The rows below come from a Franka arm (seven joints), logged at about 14 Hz.
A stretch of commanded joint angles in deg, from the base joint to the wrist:
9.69 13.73 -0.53 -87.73 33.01 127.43 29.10
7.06 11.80 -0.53 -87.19 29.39 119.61 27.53
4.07 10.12 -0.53 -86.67 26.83 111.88 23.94
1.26 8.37 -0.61 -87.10 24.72 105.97 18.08
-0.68 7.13 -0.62 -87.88 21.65 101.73 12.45
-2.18 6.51 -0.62 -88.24 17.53 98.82 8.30
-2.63 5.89 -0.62 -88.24 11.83 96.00 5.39
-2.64 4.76 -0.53 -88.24 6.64 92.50 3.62
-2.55 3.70 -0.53 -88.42 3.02 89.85 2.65
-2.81 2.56 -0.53 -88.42 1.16 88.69 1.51
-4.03 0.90 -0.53 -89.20 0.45 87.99 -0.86
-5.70 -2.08 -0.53 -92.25 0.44 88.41 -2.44
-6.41 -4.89 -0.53 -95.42 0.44 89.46 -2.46
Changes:
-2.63 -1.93 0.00 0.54 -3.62 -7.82 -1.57
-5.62 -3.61 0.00 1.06 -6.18 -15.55 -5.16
-8.43 -5.36 -0.08 0.63 -8.29 -21.46 -11.02
-10.37 -6.60 -0.09 -0.15 -11.36 -25.70 -16.65
-11.87 -7.22 -0.09 -0.51 -15.48 -28.61 -20.80
-12.32 -7.84 -0.09 -0.51 -21.18 -31.43 -23.71
-12.33 -8.97 0.00 -0.51 -26.37 -34.93 -25.48
-12.24 -10.03 0.00 -0.69 -29.99 -37.58 -26.45
-12.50 -11.17 0.00 -0.69 -31.85 -38.74 -27.59
-13.72 -12.83 0.00 -1.47 -32.56 -39.44 -29.96
-15.39 -15.81 0.00 -4.52 -32.57 -39.02 -31.54
-16.10 -18.62 0.00 -7.69 -32.57 -37.97 -31.56

